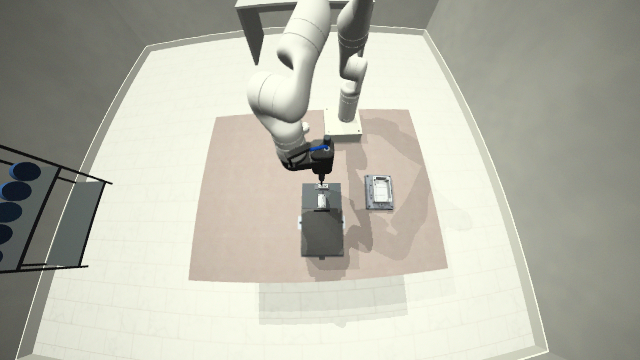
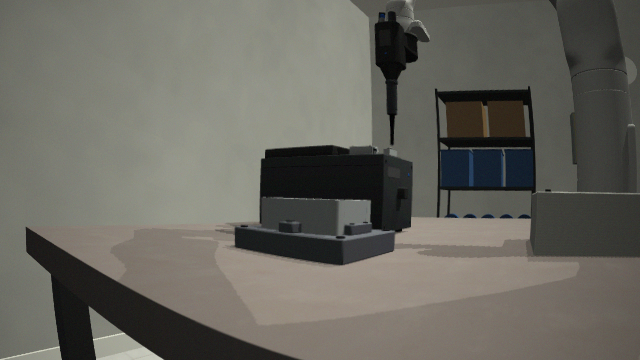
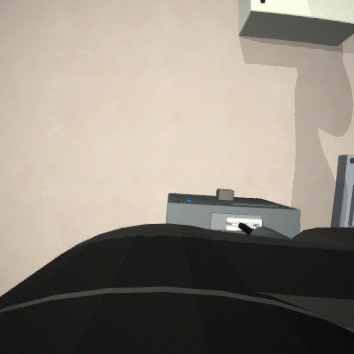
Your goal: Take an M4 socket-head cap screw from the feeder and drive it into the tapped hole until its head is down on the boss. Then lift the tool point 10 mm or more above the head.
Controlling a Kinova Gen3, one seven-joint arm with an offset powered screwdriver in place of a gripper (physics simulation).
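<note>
My screwdriver [image 1: 321, 182] [image 2: 392, 143] [image 3: 245, 228] points straight down, its bit tip at the small bright pick-up block [image 2: 390, 152] [image 3: 232, 224] on one end of the dark screw feeder [image 1: 322, 235] [image 2: 320, 175] [image 3: 192, 212]. The tip is at or just above the block; contact is too small to tell. No screw can be made out at the tip, so whether it holds one is unclear. The pale housing [image 1: 382, 190] [image 2: 305, 212] sits on its dark fixture plate [image 1: 369, 205] [image 2: 300, 249] [image 3: 343, 195], beside the feeder. Its tapped hole and boss cannot be made out.
A white part [image 1: 321, 201] [image 2: 363, 150] stands on the feeder top near the pick-up block. The pale base block [image 1: 342, 131] [image 2: 585, 225] [image 3: 295, 30] of the arm stands on the table [image 1: 240, 200] [image 2: 425, 300] [image 3: 100, 125]. A shelf rack [image 2: 437, 150] stands beyond the table.
</note>
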